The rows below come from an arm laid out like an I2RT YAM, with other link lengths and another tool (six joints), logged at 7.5 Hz.
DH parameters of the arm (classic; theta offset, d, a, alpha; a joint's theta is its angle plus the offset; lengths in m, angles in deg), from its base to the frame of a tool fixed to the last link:
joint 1: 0 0.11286 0.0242 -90
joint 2: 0 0 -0.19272 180
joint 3: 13.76 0 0.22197 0
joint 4: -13.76 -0.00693 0.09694 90
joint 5: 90 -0.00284 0 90
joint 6: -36.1 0.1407 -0.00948 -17
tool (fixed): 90 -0.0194 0 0
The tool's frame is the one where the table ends.
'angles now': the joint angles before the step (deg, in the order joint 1, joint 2, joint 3, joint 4, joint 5, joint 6). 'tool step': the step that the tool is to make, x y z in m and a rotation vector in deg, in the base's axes. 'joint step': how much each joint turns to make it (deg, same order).
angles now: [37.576 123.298 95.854 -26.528 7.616 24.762]
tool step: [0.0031 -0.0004 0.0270 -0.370 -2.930 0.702]
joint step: [0.044 -2.742 1.619 -2.007 1.260 -1.800]
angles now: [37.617 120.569 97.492 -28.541 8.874 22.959]
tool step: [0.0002 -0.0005 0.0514 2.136 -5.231 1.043]
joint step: [0.047 -6.261 0.743 -1.278 0.473 -1.762]
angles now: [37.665 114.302 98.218 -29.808 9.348 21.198]
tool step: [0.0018 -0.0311 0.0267 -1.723 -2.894 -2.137]
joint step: [-2.716 -6.693 -3.122 -1.788 1.785 -2.644]
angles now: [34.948 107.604 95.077 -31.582 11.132 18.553]
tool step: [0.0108 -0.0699 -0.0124 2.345 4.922 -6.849]
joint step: [-9.765 -5.432 -7.463 -1.213 -5.247 1.065]
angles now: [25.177 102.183 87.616 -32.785 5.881 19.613]
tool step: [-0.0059 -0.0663 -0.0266 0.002 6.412 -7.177]
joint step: [-8.917 -3.734 -7.297 -2.440 -2.850 0.115]
